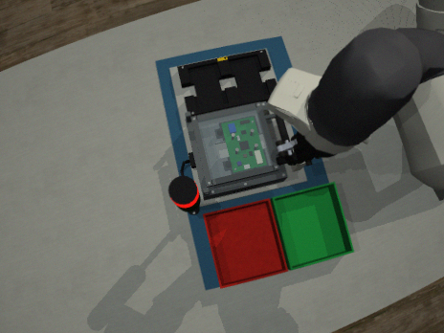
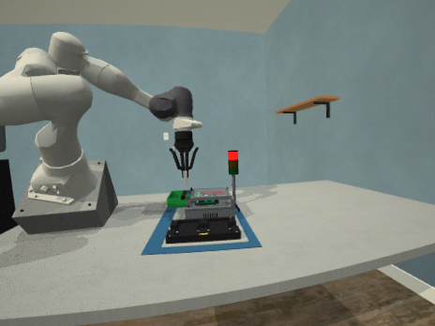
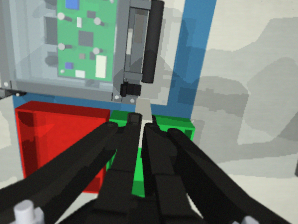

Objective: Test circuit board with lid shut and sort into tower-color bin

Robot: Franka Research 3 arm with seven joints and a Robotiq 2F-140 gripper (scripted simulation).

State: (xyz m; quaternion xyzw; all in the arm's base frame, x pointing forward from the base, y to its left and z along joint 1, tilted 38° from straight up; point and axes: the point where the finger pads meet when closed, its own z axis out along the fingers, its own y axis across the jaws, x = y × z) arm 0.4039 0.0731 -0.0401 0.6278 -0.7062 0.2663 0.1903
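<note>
Right now my hand is 60 mm above the latch hook, 20 mm to the left of it and 20 mm short of it. Also, from my hand: clear lid 90 mm to the right, 70 mm ahead, 60 mm below; then green circuit board 80 mm to the right, 80 mm below, 70 mm ahead; then tester plate 80 mm to the right, 80 mm below, 80 mm ahead.
</note>
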